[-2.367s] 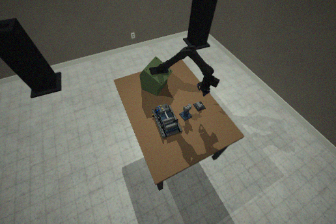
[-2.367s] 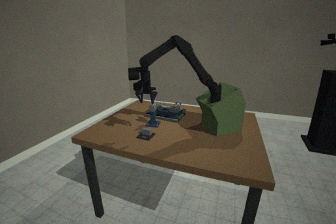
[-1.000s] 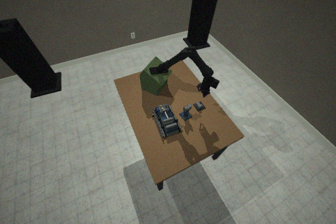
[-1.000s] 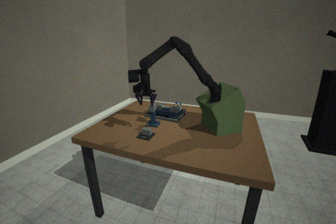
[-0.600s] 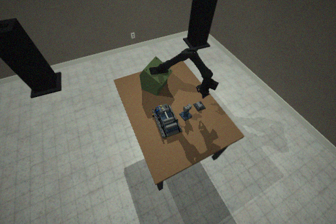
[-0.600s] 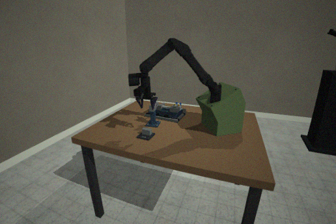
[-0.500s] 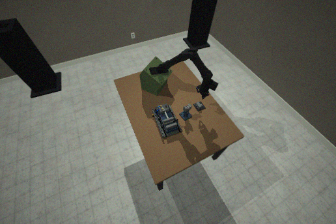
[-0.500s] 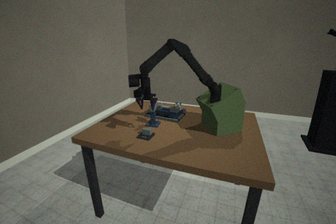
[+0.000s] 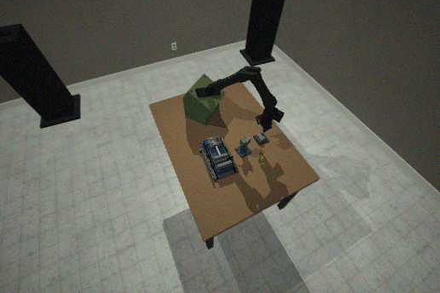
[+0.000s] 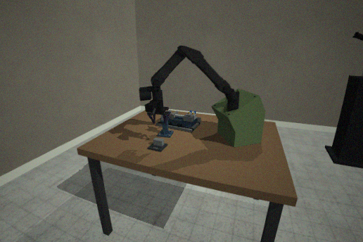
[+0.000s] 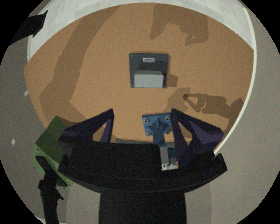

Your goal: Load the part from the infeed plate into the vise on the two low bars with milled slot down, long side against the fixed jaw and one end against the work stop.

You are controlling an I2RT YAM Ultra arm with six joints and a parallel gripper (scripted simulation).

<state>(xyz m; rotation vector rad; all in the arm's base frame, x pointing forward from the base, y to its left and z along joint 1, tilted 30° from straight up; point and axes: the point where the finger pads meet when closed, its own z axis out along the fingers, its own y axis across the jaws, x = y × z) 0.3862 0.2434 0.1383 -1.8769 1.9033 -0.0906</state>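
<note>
The part is 1 cm ahead of my hand and 12 cm below it. Also, from my hand: vise 5 cm ahead, 35 cm to the right, 11 cm below; then infeed plate 1 cm ahead, 2 cm to the left, 15 cm below.
</note>
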